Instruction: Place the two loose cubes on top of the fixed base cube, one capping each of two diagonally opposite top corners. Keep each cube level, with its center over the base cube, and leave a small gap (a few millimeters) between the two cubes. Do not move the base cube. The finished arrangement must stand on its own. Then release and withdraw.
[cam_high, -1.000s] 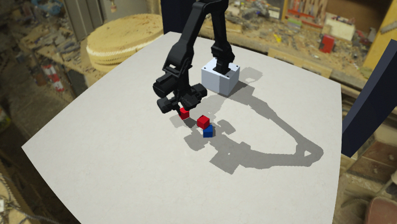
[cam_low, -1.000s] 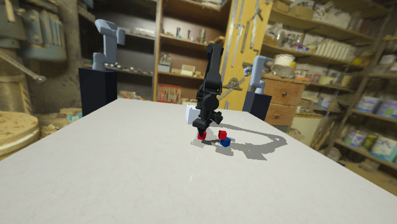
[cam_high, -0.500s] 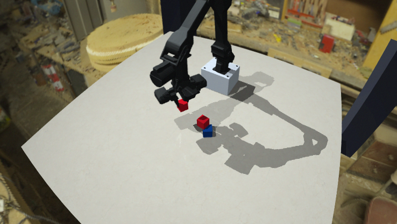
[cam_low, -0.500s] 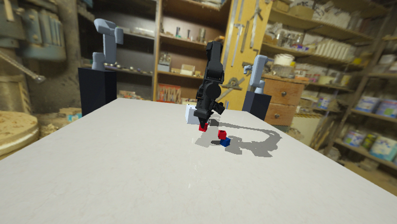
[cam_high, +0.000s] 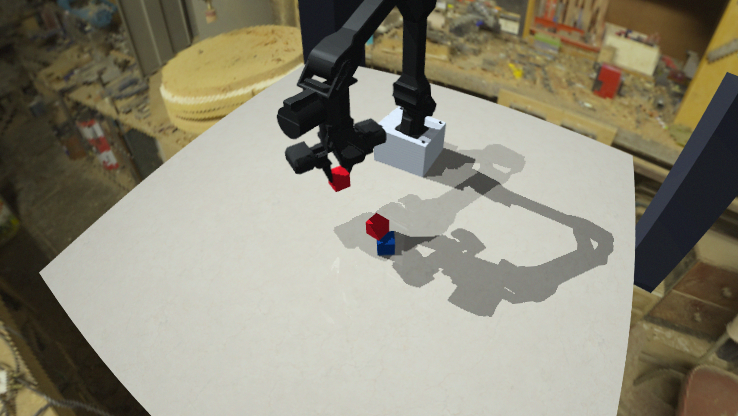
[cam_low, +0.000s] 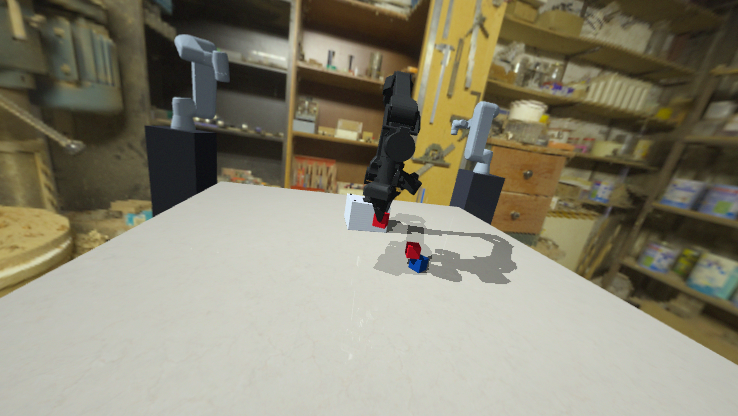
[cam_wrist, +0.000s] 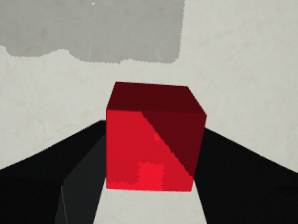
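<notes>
The blue cube is 10 mm ahead of my gripper tip, 120 mm to the left of it and 110 mm below it.
</notes>
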